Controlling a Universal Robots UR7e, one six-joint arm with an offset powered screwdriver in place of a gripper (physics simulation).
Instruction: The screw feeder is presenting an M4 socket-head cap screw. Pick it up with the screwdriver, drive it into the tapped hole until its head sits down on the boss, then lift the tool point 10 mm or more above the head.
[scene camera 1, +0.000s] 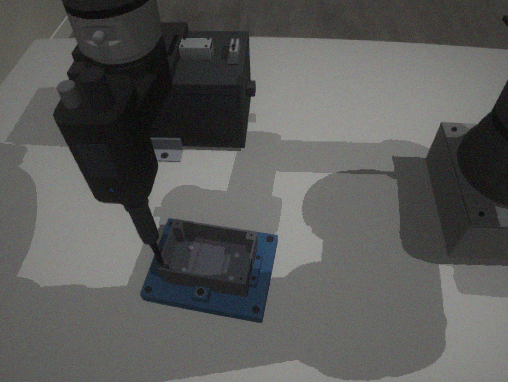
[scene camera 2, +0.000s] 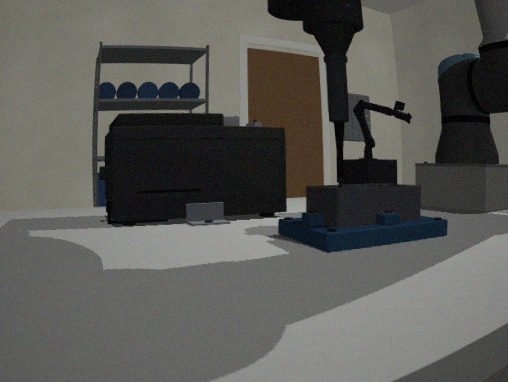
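Note:
I can see a black screw feeder (scene camera 2: 248, 175), and I see the black screw feeder (scene camera 1: 198, 120) as well. There is also a blue fixture plate (scene camera 2: 345, 238) in my sight.

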